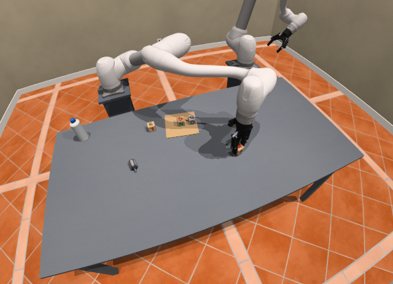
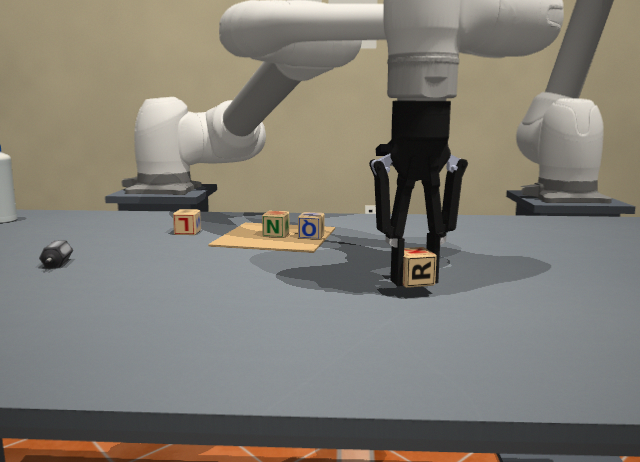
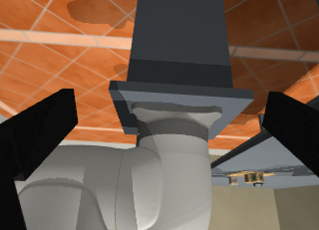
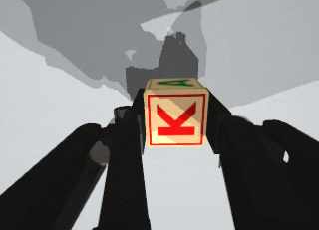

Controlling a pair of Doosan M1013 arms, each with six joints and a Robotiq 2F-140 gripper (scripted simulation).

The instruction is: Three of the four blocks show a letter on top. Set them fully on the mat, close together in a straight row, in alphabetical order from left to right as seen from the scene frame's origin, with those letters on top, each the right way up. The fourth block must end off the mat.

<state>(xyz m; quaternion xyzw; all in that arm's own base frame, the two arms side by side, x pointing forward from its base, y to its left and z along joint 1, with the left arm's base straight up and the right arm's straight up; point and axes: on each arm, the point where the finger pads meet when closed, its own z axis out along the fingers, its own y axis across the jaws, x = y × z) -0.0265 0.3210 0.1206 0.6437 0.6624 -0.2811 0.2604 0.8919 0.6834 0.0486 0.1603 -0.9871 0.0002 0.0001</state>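
Note:
The g block lies 31 cm behind my right hand, 25 cm to the right of it and 2 cm below it. Round my right hand: d block 31 cm behind, 18 cm to the right, 2 cm below; then k block 1 cm below; then mat 31 cm behind, 25 cm to the right, 5 cm below.

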